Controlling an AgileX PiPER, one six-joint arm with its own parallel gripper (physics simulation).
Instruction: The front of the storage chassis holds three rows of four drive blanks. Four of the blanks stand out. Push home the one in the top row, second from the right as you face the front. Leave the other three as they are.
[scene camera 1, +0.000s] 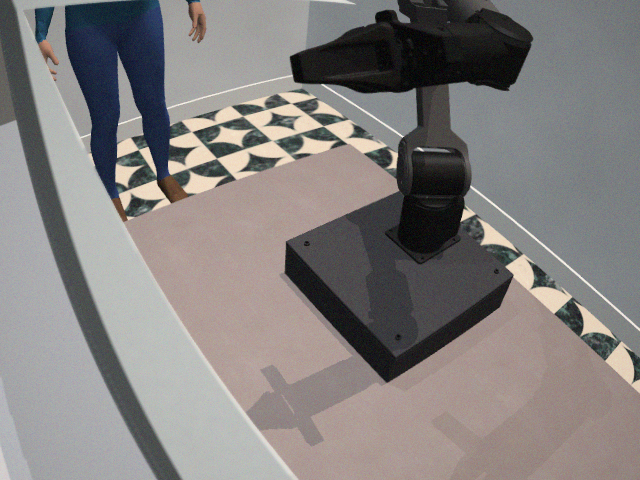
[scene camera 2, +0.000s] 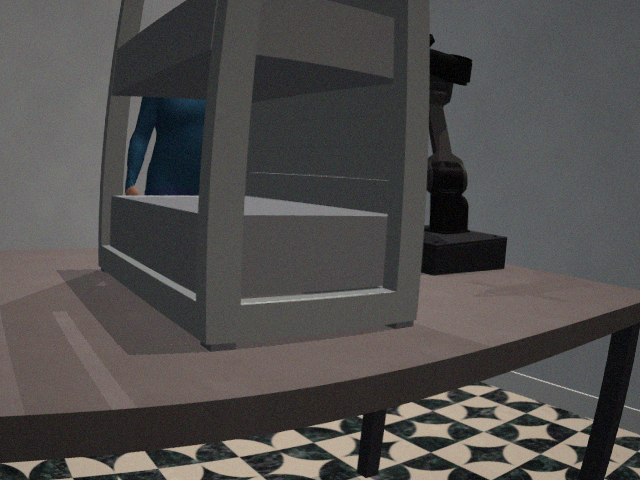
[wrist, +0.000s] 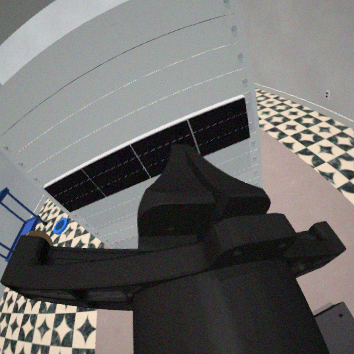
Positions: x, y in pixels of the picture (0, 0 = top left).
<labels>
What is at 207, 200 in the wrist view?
The gripper.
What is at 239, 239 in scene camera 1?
A grey rack.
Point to a grey rack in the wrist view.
94, 162
</labels>
